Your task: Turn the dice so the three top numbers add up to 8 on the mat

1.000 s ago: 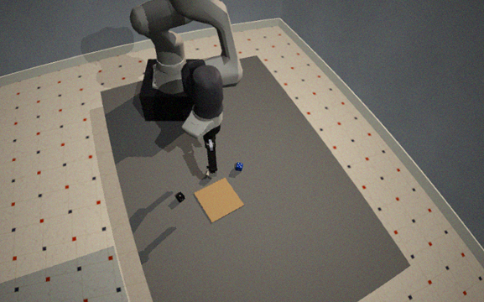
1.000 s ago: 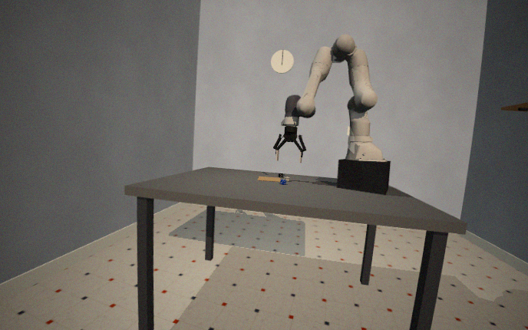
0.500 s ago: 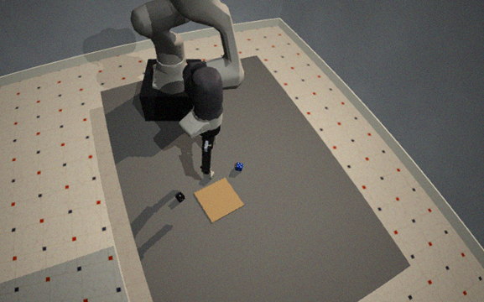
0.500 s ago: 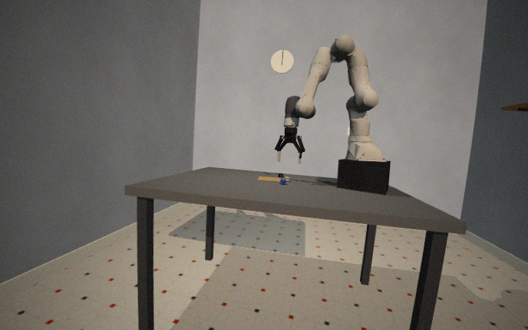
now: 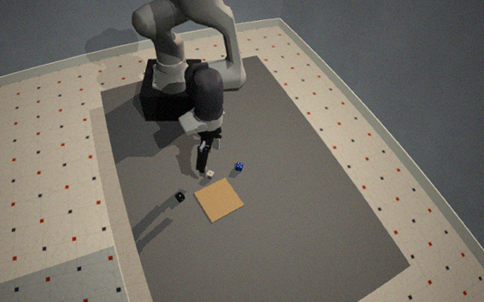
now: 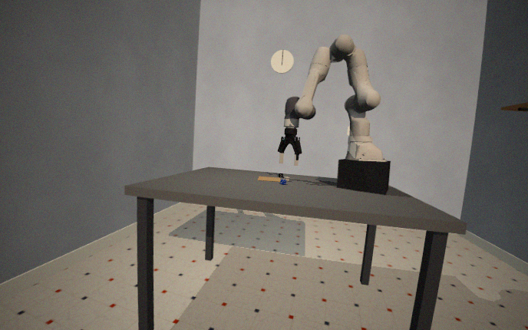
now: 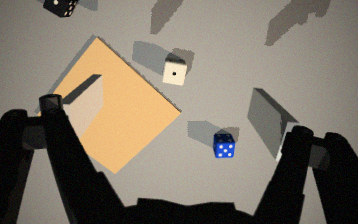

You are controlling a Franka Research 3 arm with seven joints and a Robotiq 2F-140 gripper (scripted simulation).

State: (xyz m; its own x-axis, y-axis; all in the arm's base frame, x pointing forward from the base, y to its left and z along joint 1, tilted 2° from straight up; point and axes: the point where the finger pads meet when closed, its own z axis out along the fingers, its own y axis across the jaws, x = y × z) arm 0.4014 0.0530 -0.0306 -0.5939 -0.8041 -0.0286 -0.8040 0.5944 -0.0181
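Right now the white die is 110 mm below my hand. Round my hand: blue die 120 mm to the left, 110 mm below; then black die 70 mm ahead, 130 mm to the right, 110 mm below; then tan mat 110 mm ahead, 120 mm below.
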